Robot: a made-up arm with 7 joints.
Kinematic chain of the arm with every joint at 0, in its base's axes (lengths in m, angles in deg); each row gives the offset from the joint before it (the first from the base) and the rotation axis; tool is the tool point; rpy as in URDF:
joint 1: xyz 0 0 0 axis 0.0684 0.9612 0.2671
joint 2: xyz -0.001 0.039 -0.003 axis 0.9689 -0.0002 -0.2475
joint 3: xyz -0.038 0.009 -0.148 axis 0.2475 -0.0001 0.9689
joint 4: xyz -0.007 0 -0.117 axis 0.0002 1 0
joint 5: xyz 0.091 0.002 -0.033 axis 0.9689 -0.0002 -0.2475
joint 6: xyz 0.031 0 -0.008 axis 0.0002 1 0
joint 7: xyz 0.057 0 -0.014 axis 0.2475 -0.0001 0.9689
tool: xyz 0 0 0 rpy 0 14.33 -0.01
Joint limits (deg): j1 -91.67..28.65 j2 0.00..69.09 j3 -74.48..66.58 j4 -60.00..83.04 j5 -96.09..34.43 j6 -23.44..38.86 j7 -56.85..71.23
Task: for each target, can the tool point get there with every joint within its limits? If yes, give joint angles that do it. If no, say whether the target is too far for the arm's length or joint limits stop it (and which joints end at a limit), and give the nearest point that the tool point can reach.
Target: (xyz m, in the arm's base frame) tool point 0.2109 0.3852 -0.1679
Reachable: yes | joints -27.59 51.06 38.02 46.15 -76.61 18.73 44.05
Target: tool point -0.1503 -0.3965 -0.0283
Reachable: no: joint limits stop it (at a limit: joint 1, joint 2, joint 3, joint 6) | nearest point -0.1095 -0.1426 -0.1738 | short by 0.295 m
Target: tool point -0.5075 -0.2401 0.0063
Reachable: no: too far | nearest point -0.2350 -0.1225 -0.2976 | short by 0.425 m
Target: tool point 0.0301 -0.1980 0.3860
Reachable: no: joint limits stop it (at a limit: joint 1, joint 2) | nearest point 0.1817 -0.0982 0.1070 | short by 0.333 m
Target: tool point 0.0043 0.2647 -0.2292
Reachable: yes | joints 19.46 18.05 40.69 -9.43 -32.95 -6.77 22.02
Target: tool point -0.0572 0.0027 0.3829
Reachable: no: joint limits stop it (at a limit: joint 1, joint 2) | nearest point 0.0849 0.1486 0.1841 | short by 0.285 m
